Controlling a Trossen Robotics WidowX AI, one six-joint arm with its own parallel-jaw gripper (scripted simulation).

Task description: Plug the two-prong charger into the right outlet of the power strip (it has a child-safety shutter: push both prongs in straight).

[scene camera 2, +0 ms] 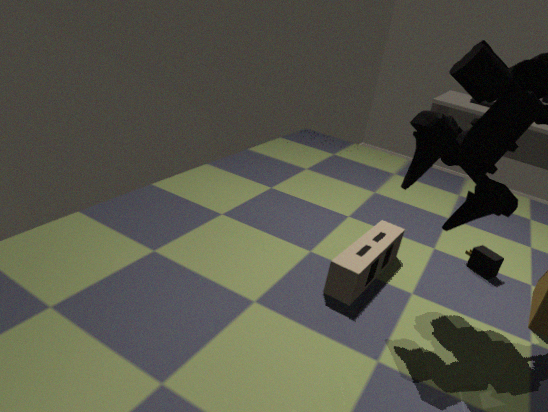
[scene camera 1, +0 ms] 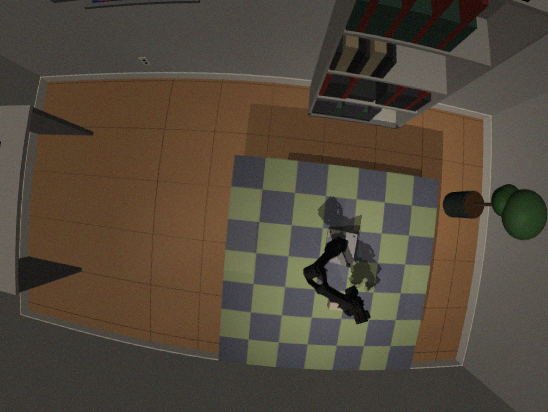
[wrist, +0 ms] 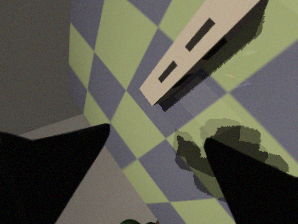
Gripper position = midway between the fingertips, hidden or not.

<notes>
My gripper (scene camera 2: 424, 209) is open and holds nothing. Further things: a black two-prong charger (scene camera 2: 483, 261).
My gripper is seen too in the wrist view (wrist: 157, 135). The wrist view does not show the black two-prong charger: it is out of frame.
</notes>
